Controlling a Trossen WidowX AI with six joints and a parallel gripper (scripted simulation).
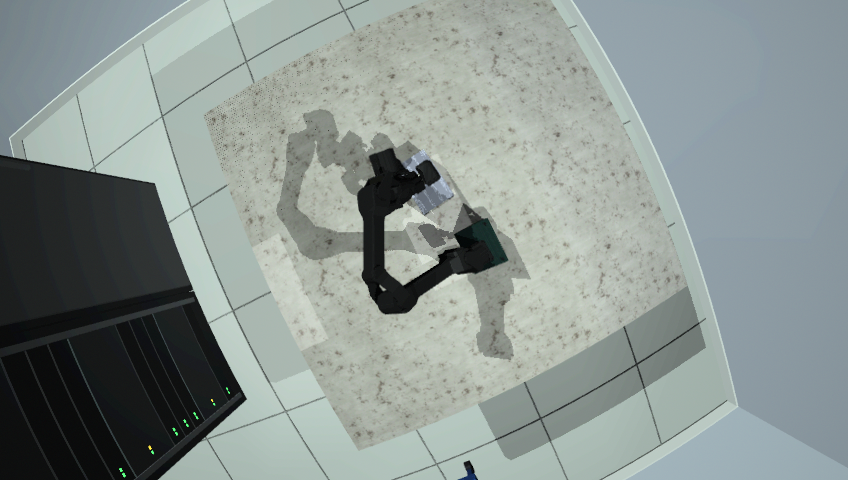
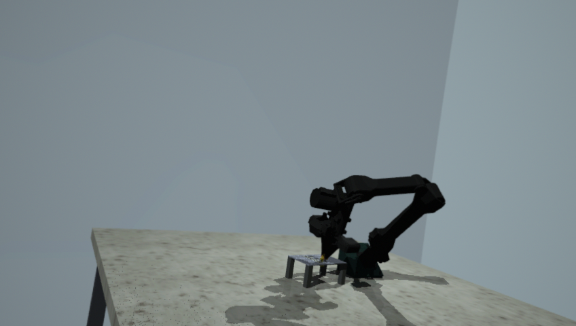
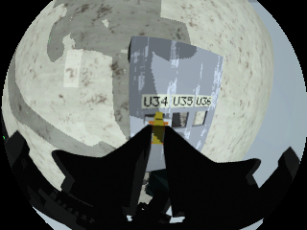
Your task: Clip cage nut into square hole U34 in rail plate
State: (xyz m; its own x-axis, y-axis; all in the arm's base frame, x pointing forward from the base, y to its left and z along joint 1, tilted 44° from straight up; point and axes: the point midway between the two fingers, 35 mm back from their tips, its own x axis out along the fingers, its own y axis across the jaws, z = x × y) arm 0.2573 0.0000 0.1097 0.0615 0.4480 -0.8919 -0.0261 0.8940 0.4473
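The cage nut is 10 mm below my gripper tip.
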